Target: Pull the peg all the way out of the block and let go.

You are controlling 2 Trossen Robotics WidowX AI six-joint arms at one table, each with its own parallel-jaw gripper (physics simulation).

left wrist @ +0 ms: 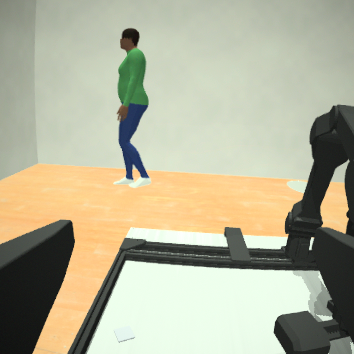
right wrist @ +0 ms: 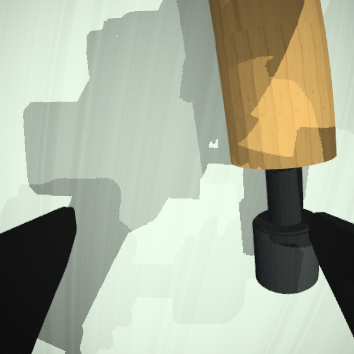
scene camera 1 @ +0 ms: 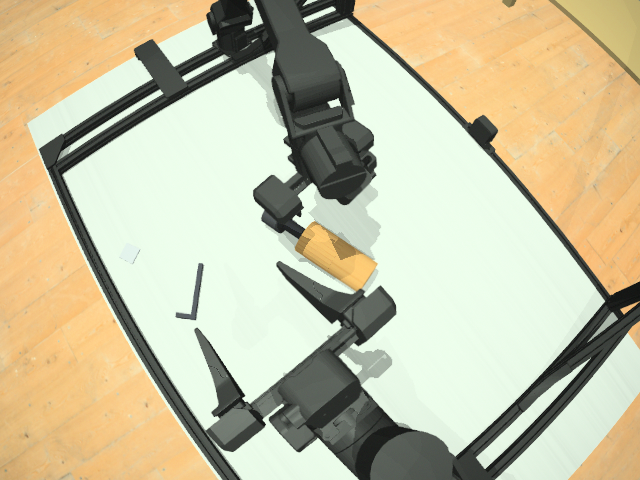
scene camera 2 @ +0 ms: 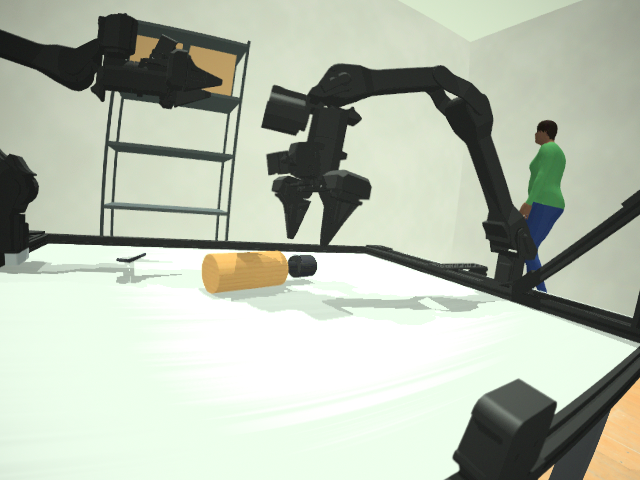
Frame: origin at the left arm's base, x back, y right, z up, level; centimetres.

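Where they show: left gripper, between the fingertips: (left wrist: 197, 237) (scene camera 1: 236, 296) (scene camera 2: 216, 89); right gripper, between the fingertips: (right wrist: 196, 222) (scene camera 1: 320, 195) (scene camera 2: 305, 242); left arm's base, origin of its link: (scene camera 2: 3, 249); right arm's base, origin of its link: (left wrist: 295, 252) (scene camera 1: 231, 43) (scene camera 2: 506, 283).
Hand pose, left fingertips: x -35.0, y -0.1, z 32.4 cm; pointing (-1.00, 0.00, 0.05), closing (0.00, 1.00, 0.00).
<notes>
Things, the pixels of their top centre, and the offset from my left fingertips.
- orange-brown cylindrical wooden block, centre of its top: (right wrist: 288, 25) (scene camera 2: 247, 252) (scene camera 1: 338, 250) dx -3.4, dy +18.3, dz -28.7 cm
- black peg, centre of its top: (right wrist: 297, 189) (scene camera 1: 298, 226) (scene camera 2: 284, 256) dx -10.6, dy +16.5, dz -29.6 cm
- pale square tile, centre of its top: (scene camera 1: 129, 253) (left wrist: 123, 332) dx -27.3, dy -7.9, dz -34.0 cm
The orange-brown cylindrical wooden block (scene camera 1: 336, 255) (scene camera 2: 245, 271) (right wrist: 280, 90) lies on its side on the white table. The black peg (scene camera 1: 295, 229) (scene camera 2: 302, 265) (right wrist: 285, 195) sticks out of one end of it, with part of its shaft and its wider head showing; how deep it sits is hidden. My right gripper (scene camera 2: 308, 241) (right wrist: 196, 222) is open, pointing down above the peg; in the right wrist view the peg head is near the right-hand finger, which overlaps its edge. My left gripper (scene camera 1: 237, 296) (scene camera 2: 215, 88) (left wrist: 197, 237) is open and empty, held high above the table.
A dark L-shaped piece (scene camera 1: 196, 291) (scene camera 2: 131, 257) and a pale square tile (scene camera 1: 129, 253) (left wrist: 124, 334) lie on the table. A black frame rail (scene camera 2: 206, 242) runs around the table. A person (scene camera 2: 546, 175) (left wrist: 132, 80) and a shelf unit (scene camera 2: 170, 149) stand beyond it.
</notes>
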